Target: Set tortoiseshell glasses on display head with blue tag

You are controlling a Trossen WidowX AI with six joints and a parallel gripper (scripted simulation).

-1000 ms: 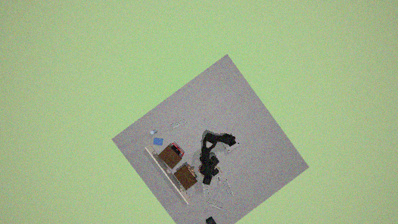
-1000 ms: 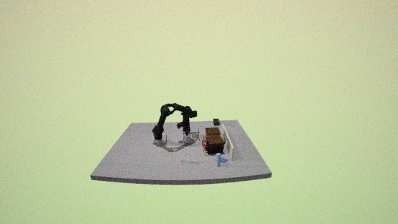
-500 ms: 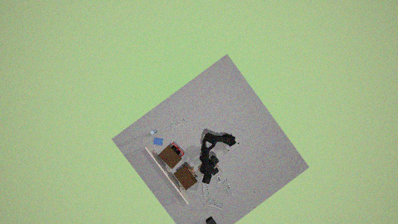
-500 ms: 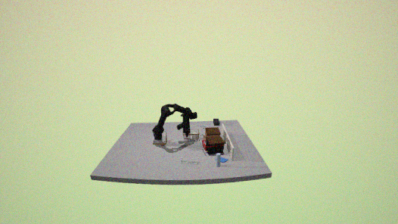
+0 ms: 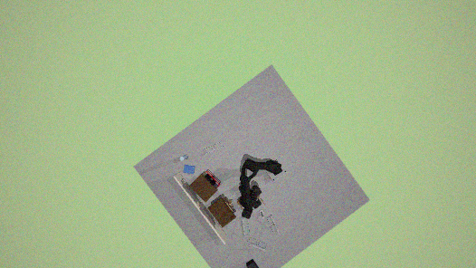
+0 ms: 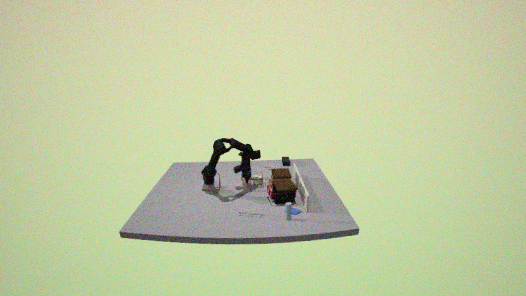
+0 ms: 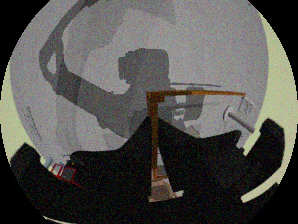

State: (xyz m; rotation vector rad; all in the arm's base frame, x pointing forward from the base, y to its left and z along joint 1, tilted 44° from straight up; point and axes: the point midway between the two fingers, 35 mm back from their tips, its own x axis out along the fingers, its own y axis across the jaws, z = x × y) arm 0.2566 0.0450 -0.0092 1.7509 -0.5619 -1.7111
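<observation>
Right now the white block is 7 cm ahead of my gripper tip, 8 cm to the left of it and 1 cm below it. Round my gripper tip: blue tag (30 cm ahead, 37 cm to the right, 3 cm below); then white panel (35 cm ahead, 9 cm to the right, 2 cm above); then display head (21 cm ahead, 2 cm above).
</observation>
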